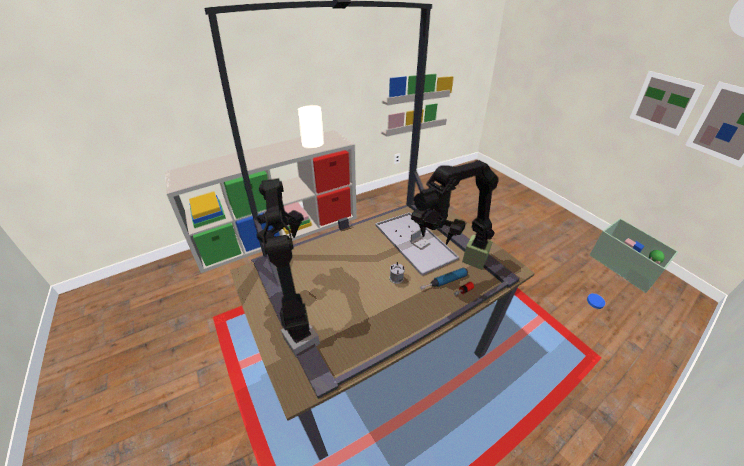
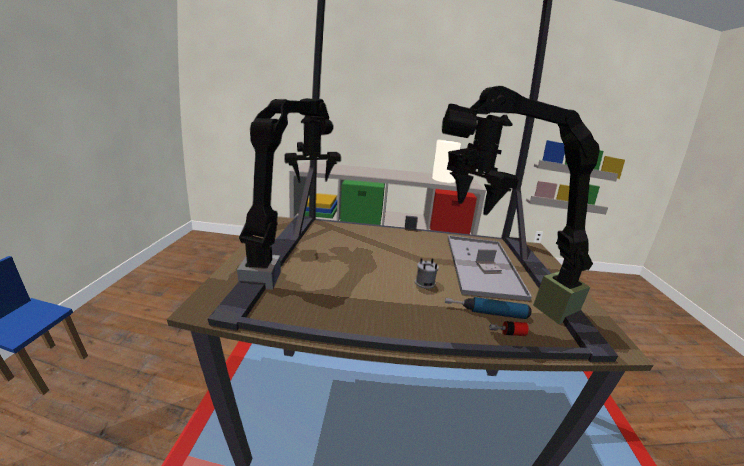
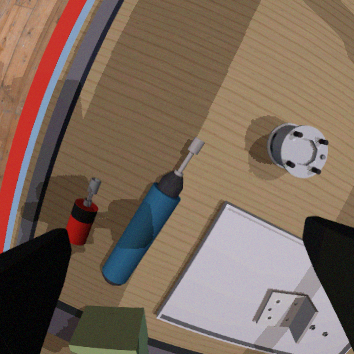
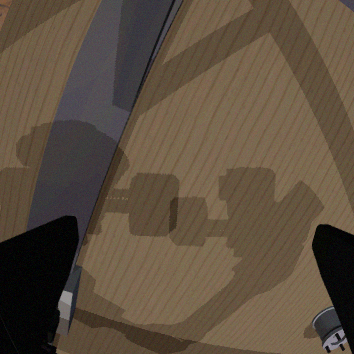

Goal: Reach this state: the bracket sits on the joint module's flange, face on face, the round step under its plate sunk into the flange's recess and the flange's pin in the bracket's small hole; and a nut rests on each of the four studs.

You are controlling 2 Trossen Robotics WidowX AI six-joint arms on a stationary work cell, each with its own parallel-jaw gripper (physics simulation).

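Pixels of known places: left gripper, fingertip midpoint: (image 1: 434, 240) (image 2: 472, 209) (image 3: 188, 236); right gripper, fingertip midpoint: (image 2: 312, 182) (image 4: 200, 234); left arm's base, origin of the base link: (image 1: 479, 243) (image 2: 567, 281); right arm's base, origin of the base link: (image 1: 299, 332) (image 2: 259, 262).
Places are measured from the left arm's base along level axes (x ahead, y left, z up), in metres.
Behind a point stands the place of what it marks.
Note:
The grey joint module (image 1: 396, 273) @[x 0.331, y -0.258, z -0.041 m] (image 2: 426, 274) @[x 0.322, y -0.245, z -0.056 m] (image 3: 300, 151) @[x 0.304, y -0.265, z -0.047 m] (image 4: 329, 324) @[x 0.321, y -0.291, z -0.064 m] stands upright on the table, its flange up, with four dark studs. The L-shaped bracket (image 1: 421, 243) @[x 0.046, y -0.267, z -0.085 m] (image 2: 488, 268) @[x 0.052, y -0.261, z -0.087 m] (image 3: 276, 307) @[x 0.045, y -0.267, z -0.085 m] lies in the pale tray (image 1: 434, 260) @[x 0.112, y -0.168, z -0.097 m] (image 2: 488, 288) @[x 0.129, y -0.171, z -0.097 m] (image 3: 210, 280) @[x 0.104, y -0.158, z -0.097 m], one plate flat, the other upright. Small dark nuts (image 1: 403, 231) (image 2: 467, 249) (image 3: 312, 327) lie apart in the tray beyond it. My left gripper (image 2: 474, 207) @[x 0.310, y -0.125, z 0.184 m] (image 3: 188, 236) @[x 0.310, y -0.125, z 0.184 m] is open and empty, high above the tray area. My right gripper (image 2: 312, 179) @[x 0.569, y -0.632, z 0.126 m] (image 4: 200, 234) @[x 0.569, y -0.632, z 0.126 m] is open and empty, high above the table's other side.
A blue driver (image 1: 451, 277) @[x 0.206, y -0.052, z -0.066 m] (image 2: 500, 307) @[x 0.204, y -0.048, z -0.068 m] (image 3: 142, 232) @[x 0.205, y -0.069, z -0.060 m] with a socket tip lies between the tray and the front edge. A shorter red driver (image 1: 466, 287) @[x 0.226, y 0.024, z -0.068 m] (image 2: 516, 328) @[x 0.221, y 0.033, z -0.074 m] (image 3: 82, 222) @[x 0.216, y 0.014, z -0.069 m] lies beside it. The left arm's green base block (image 1: 477, 251) @[x 0.048, y 0.005, z -0.008 m] (image 2: 561, 296) @[x 0.050, y 0.026, z -0.023 m] (image 3: 110, 325) @[x 0.050, y -0.004, z -0.052 m] stands near both.

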